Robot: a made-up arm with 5 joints.
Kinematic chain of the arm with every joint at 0, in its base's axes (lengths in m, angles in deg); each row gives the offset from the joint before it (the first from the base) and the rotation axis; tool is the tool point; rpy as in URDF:
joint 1: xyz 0 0 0.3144 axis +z
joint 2: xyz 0 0 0 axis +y
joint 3: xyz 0.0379 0 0.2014 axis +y
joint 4: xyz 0.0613 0 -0.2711 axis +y
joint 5: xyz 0.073 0 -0.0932 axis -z
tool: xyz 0 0 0 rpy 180 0 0
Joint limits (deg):
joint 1: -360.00..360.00
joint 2: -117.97..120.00
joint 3: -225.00..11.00
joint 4: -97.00..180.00
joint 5: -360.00..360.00
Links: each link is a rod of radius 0.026 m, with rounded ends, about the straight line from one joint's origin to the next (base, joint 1, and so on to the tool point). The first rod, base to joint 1, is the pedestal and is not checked.
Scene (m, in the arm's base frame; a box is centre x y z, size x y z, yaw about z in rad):
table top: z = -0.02
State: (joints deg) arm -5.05 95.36 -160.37 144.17 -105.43
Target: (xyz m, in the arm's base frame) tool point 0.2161 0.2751 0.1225
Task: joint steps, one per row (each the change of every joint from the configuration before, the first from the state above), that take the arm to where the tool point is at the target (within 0.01 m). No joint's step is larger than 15 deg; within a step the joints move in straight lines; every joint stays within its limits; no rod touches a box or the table.
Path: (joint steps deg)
1: 14.22 -0.37 2.34 4.69 0.00
2: 14.23 -0.37 2.34 4.69 0.00
3: 14.22 -0.38 2.34 4.69 0.00
4: 14.23 -0.37 2.34 4.69 0.00

